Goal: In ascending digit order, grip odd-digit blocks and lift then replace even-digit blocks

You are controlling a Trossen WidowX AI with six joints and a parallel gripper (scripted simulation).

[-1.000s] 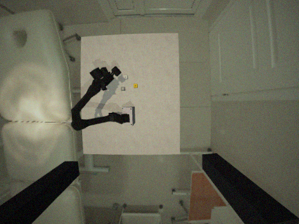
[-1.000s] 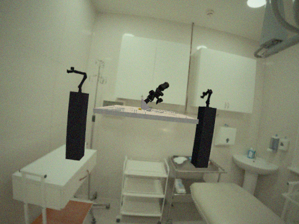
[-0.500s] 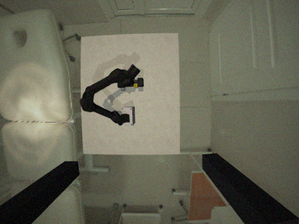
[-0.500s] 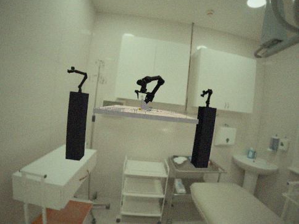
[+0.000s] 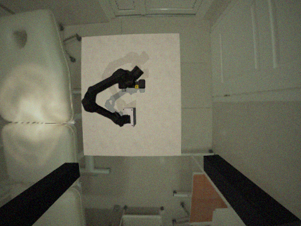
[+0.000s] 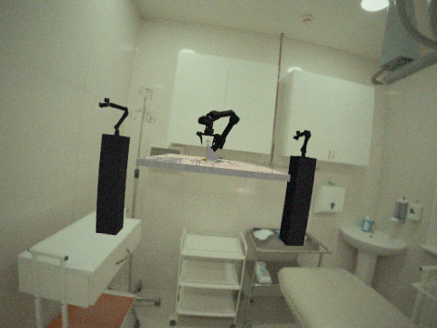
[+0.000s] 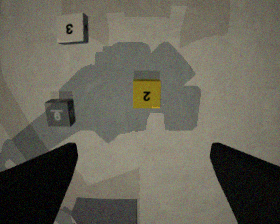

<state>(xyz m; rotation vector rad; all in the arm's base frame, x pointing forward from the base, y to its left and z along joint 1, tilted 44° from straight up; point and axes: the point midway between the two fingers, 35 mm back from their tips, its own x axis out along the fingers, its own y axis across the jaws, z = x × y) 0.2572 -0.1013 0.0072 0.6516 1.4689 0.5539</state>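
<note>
Right now the yellow block is 110 mm below my gripper tip, 10 mm to the right of it and 10 mm ahead of it. Also, from my gripper tip: white block: 110 mm below, 90 mm ahead, 80 mm to the left; then grey block: 110 mm to the left, 110 mm below, 10 mm behind.
</note>
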